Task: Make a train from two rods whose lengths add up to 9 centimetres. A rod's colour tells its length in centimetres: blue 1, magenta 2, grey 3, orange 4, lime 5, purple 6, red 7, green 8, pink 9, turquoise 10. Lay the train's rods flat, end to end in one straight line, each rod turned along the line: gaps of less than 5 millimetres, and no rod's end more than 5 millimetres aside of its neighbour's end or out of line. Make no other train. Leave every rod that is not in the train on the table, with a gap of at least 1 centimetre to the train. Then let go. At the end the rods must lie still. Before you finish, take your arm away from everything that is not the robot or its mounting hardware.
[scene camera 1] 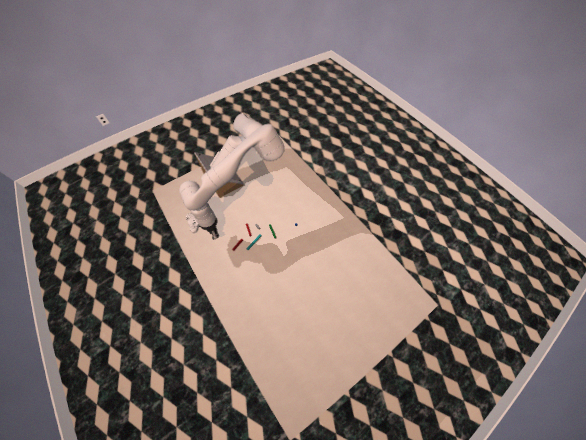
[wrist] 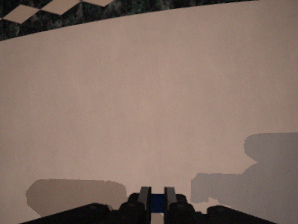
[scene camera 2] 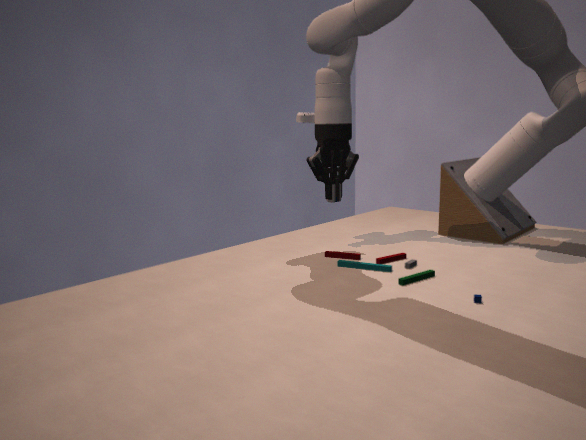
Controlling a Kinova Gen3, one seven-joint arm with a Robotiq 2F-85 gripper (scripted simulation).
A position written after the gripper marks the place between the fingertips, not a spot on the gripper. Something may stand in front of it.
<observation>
In view: the gripper (scene camera 2: 333, 201).
The gripper is seen too in the wrist view (wrist: 157, 200).
</observation>
